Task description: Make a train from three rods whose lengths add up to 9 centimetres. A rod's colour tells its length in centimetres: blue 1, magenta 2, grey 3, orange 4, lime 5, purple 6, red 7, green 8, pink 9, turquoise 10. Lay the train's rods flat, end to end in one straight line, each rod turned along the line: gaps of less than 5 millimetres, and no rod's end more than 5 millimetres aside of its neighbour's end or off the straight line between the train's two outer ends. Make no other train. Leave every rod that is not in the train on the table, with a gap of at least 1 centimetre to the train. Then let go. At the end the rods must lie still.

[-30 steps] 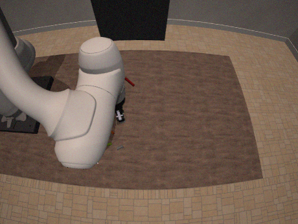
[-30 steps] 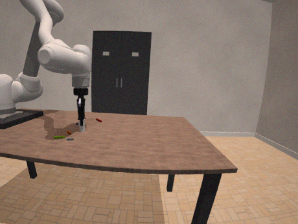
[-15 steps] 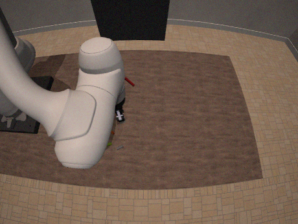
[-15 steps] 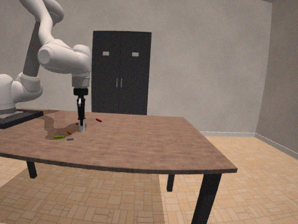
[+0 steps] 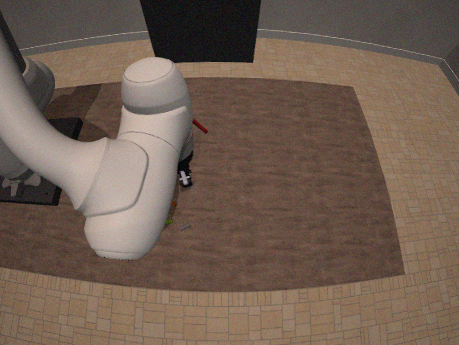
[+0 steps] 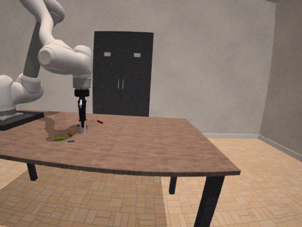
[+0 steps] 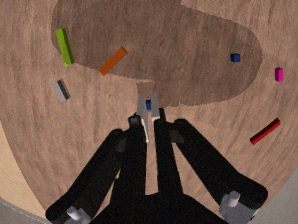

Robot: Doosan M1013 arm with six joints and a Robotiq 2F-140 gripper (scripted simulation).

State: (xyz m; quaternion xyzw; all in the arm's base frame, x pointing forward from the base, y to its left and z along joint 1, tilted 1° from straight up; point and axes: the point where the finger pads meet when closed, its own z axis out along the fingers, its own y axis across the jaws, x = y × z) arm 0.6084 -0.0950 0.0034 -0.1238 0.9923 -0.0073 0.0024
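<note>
Now: hand 130 mm to the left of the grey rod, 30 mm above it and 10 mm past it. The rest, counted from my hand: orange rod: 60 mm behind, 50 mm to the right, 30 mm below; magenta rod: 200 mm to the left, 70 mm behind, 30 mm below; lime rod: 110 mm to the right, 80 mm behind, 30 mm below.
</note>
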